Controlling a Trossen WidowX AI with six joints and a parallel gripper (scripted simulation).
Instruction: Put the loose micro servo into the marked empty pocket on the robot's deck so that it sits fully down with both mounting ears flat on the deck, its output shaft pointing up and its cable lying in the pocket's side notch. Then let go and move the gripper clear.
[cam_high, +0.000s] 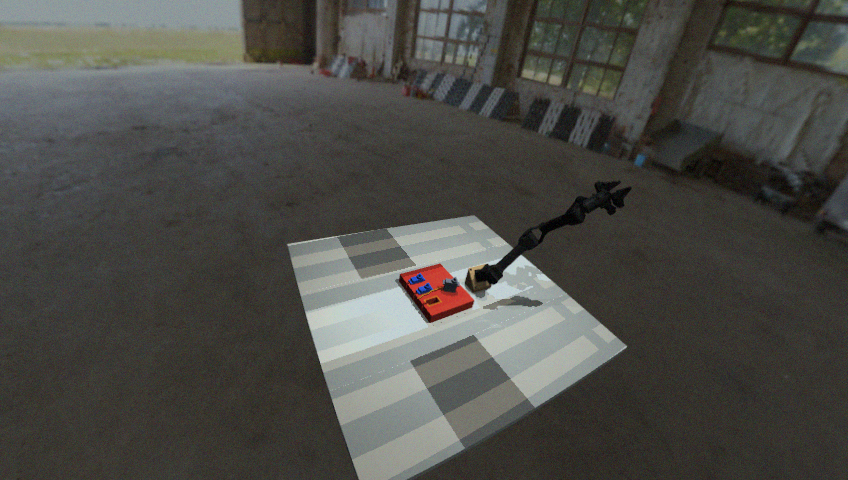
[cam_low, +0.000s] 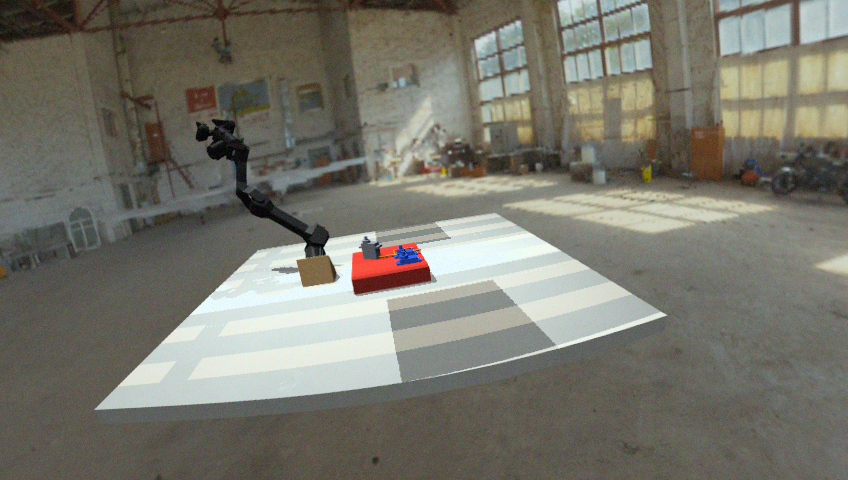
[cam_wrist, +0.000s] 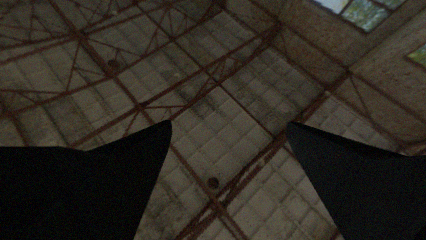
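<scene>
Now: gripper tip 66 cm short of the red deck, 25 cm to the left of it and 65 cm above it.
</scene>
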